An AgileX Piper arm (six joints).
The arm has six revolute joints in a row. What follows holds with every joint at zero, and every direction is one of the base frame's.
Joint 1 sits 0.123 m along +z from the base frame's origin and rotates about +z.
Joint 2 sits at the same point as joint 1 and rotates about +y.
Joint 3 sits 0.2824 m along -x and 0.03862 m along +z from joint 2 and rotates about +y.
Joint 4 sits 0.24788 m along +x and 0.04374 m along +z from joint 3 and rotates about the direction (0.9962, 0, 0.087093).
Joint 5 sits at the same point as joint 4 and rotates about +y.
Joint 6 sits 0.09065 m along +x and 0.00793 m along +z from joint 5 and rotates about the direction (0.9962, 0, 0.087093).
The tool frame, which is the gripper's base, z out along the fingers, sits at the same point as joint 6; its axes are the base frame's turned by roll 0, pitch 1.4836 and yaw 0 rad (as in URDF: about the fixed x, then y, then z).
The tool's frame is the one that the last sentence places.
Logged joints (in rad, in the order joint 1, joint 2, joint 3, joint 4, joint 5, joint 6), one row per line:
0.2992 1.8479 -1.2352 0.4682 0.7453 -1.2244
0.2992 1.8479 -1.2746 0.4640 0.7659 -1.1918
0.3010 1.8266 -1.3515 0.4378 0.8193 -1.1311
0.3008 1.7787 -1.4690 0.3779 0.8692 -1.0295
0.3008 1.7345 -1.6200 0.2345 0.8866 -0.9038
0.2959 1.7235 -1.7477 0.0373 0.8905 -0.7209
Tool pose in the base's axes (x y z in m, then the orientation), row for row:
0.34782 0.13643 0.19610 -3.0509 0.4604 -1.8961
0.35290 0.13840 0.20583 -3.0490 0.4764 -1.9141
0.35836 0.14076 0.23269 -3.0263 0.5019 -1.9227
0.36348 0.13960 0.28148 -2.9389 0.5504 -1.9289
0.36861 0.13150 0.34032 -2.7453 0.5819 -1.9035
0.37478 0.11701 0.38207 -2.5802 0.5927 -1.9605
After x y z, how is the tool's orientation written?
As angles about the fixed x, y, z axes (roll, pitch, yaw), in radians.
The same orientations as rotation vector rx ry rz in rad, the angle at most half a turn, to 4 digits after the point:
-1.5532 2.2124 0.2698
-1.5227 2.2138 0.2740
-1.4866 2.1981 0.2638
-1.4040 2.1541 0.1988
-1.2998 2.0778 0.0250
-1.1347 2.0637 -0.1630

